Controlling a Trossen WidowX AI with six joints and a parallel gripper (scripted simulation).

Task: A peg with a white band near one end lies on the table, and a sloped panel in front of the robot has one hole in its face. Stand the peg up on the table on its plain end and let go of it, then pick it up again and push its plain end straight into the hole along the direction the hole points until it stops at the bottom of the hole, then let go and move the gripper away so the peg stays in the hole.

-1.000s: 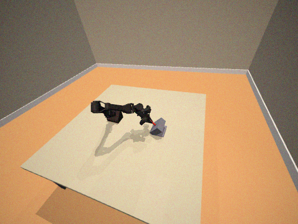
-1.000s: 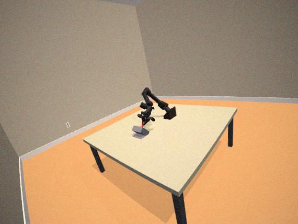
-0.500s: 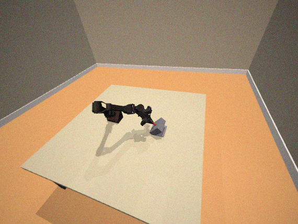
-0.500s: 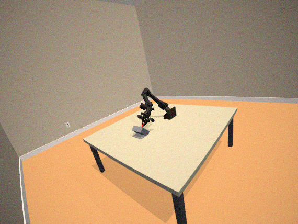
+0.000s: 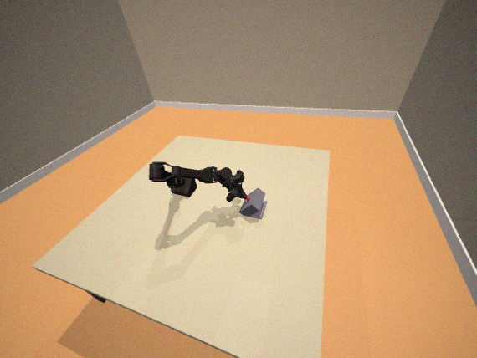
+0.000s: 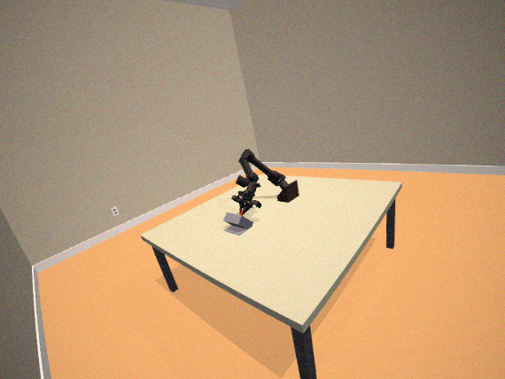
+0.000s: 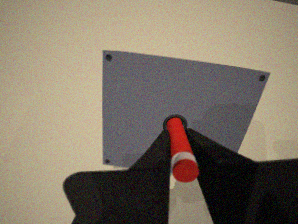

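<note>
Right now the peg is 10 mm behind my gripper tip and 10 mm above it. The rest, counted from my gripper tip: grey sloped panel (30 mm below, 30 mm ahead); flat foot plate (70 mm below, 50 mm ahead, 10 mm to the right).
</note>
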